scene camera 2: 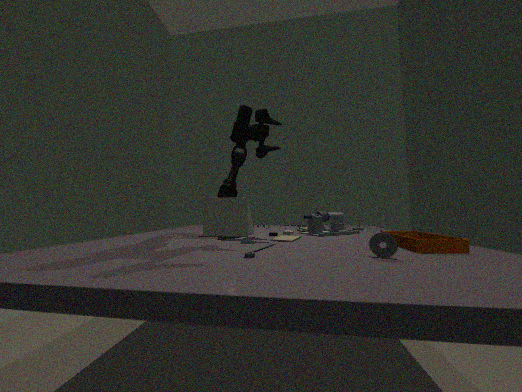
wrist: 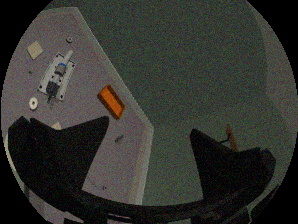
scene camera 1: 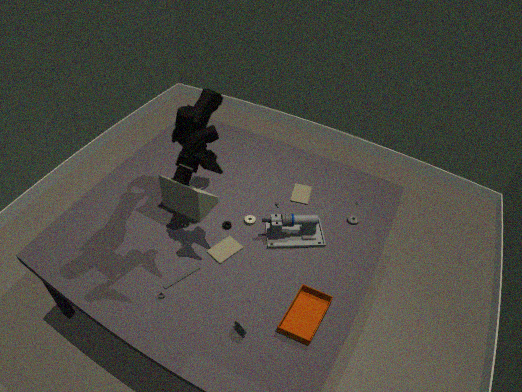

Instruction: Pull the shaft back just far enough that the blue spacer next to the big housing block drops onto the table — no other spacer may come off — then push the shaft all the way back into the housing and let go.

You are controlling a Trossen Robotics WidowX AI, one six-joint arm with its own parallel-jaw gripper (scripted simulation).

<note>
The gripper (scene camera 1: 218, 168) is open, holding nothing. Also in view: a housing block (scene camera 2: 315, 228) and an orange tray (scene camera 1: 301, 321).
The gripper also shows in scene camera 2 (scene camera 2: 281, 136) and in the wrist view (wrist: 151, 127). The housing block is seen too in the wrist view (wrist: 45, 86). The orange tray also shows in scene camera 2 (scene camera 2: 419, 242).
</note>
